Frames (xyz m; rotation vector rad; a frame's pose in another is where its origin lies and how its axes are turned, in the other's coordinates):
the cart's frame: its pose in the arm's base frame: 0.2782 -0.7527 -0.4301 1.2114 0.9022 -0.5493
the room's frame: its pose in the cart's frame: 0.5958 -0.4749 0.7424 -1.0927 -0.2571 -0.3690
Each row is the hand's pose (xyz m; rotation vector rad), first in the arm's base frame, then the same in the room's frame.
Working: the arm's base frame: its pose in the room's frame: -1.6295 1.0886 0.0026 0.0148 -0.9911 0.3831

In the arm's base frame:
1: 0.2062 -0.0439 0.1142 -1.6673 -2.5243 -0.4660
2: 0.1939 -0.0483 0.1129 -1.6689 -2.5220 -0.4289
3: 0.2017 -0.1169 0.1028 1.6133 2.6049 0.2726
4: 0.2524 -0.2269 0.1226 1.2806 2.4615 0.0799
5: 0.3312 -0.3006 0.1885 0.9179 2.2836 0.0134
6: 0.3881 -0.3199 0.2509 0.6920 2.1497 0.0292
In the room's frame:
1: -1.6078 1.0901 0.2414 0.6470 2.1726 1.0151
2: -1.6113 1.0825 0.2314 0.6649 2.1798 0.9889
3: -1.5772 1.0227 0.2431 0.6443 2.0395 0.8468
4: -1.5333 0.9320 0.3132 0.5178 1.7638 0.6555
5: -1.5247 0.8754 0.4259 0.3194 1.4728 0.5300
6: -1.5415 0.8634 0.5100 0.1715 1.2802 0.4881

